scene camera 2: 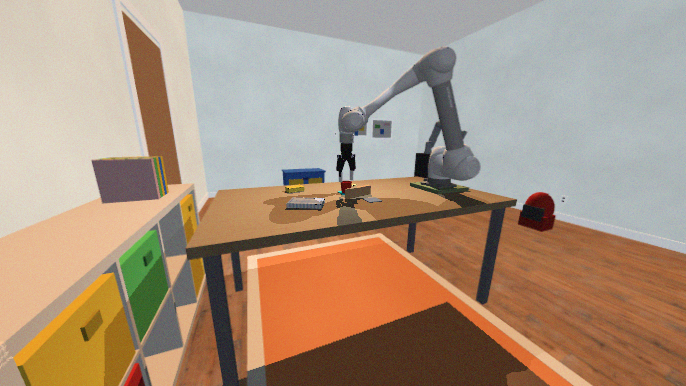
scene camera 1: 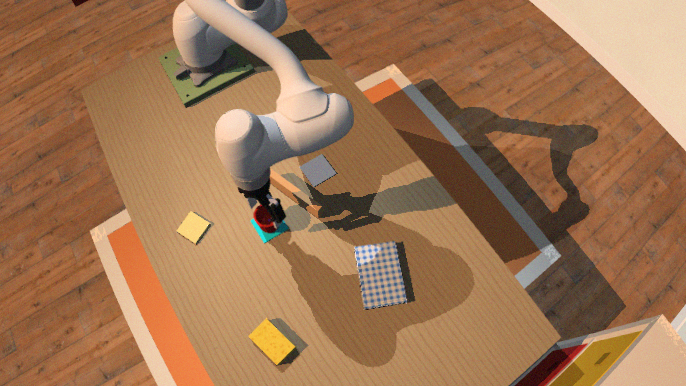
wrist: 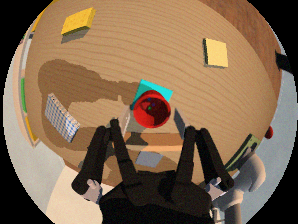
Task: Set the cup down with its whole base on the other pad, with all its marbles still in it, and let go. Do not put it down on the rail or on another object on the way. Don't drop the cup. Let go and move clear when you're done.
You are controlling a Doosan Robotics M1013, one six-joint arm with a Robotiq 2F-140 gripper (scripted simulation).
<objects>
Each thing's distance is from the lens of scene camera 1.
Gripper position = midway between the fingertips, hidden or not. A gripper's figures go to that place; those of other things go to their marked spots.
my gripper (scene camera 1: 265, 214): 122 cm
yellow sponge block (scene camera 1: 266, 336): 118 cm
wooden rail (scene camera 1: 283, 185): 127 cm
</objects>
